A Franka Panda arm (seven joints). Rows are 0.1 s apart.
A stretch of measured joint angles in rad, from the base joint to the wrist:
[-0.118 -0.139 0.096 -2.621 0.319 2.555 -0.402]
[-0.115 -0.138 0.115 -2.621 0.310 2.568 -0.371]
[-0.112 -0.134 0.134 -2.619 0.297 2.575 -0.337]
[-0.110 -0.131 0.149 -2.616 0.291 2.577 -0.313]
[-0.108 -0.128 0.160 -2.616 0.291 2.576 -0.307]
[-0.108 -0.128 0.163 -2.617 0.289 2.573 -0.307]
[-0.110 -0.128 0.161 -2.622 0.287 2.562 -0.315]
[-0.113 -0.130 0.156 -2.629 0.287 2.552 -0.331]
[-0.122 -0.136 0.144 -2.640 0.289 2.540 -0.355]
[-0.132 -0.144 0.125 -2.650 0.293 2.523 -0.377]
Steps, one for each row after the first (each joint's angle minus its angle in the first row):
[0.003 0.001 0.019 0.000 -0.009 0.013 0.031]
[0.006 0.005 0.038 0.002 -0.022 0.020 0.065]
[0.008 0.008 0.053 0.005 -0.028 0.022 0.089]
[0.010 0.011 0.064 0.005 -0.028 0.021 0.095]
[0.010 0.011 0.067 0.004 -0.030 0.018 0.095]
[0.008 0.011 0.065 -0.001 -0.032 0.007 0.087]
[0.005 0.009 0.060 -0.008 -0.032 -0.003 0.071]
[-0.004 0.003 0.048 -0.019 -0.030 -0.015 0.047]
[-0.014 -0.005 0.029 -0.029 -0.026 -0.032 0.025]

